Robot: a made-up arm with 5 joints. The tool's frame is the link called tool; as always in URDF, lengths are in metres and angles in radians.
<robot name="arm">
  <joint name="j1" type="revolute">
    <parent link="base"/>
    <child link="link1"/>
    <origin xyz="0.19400 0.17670 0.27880" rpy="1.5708 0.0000 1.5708"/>
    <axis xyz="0 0 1"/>
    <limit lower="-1.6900" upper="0.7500" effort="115" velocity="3"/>
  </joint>
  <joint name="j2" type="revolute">
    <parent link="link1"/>
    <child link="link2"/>
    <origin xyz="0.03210 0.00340 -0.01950" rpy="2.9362 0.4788 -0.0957"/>
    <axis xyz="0 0 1"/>
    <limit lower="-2.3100" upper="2.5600" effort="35" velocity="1.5"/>
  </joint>
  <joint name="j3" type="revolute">
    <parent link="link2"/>
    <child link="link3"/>
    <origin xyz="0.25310 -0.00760 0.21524" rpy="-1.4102 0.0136 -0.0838"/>
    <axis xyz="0 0 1"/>
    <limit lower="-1.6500" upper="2.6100" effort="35" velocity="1.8"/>
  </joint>
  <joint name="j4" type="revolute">
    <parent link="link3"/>
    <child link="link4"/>
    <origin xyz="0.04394 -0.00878 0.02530" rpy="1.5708 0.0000 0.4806"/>
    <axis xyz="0 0 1"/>
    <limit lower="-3.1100" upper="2.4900" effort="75" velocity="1"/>
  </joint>
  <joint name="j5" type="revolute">
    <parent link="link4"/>
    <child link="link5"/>
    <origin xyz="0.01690 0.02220 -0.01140" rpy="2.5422 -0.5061 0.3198"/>
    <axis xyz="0 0 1"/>
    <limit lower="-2.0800" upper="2.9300" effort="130" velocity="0.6"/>
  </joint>
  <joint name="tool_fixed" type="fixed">
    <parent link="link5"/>
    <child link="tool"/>
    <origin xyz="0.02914 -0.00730 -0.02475" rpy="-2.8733 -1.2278 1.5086"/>
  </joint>
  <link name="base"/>
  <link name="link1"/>
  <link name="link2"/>
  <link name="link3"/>
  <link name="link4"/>
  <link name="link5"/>
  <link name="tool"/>
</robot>
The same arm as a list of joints. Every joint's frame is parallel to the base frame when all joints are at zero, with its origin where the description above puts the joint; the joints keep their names.
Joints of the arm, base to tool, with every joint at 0 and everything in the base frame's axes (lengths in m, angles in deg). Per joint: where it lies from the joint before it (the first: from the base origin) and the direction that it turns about. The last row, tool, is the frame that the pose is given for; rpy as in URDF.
j1: axis +x offset 0.194 0.1767 0.2788
j2: axis -0.868879 -0.468489 -0.159896 offset -0.0195 0.0321 0.0034
j3: axis -z offset -0.305 0.1228 -0.0484
j4: axis -1 -0.0001 0 offset -0.0281 0.0349 -0.0253
j5: axis 0.722108 0.557406 0.409705 offset 0.0114 0.0169 -0.0222
tool: offset -0.0284 0.0104 -0.0245 rpy -10.96 -42.23 47.08
Joint limits (deg, base to tool): -96.83..42.97 -132.35..146.68 -94.54..149.54 -178.19..142.67 -119.18..167.88

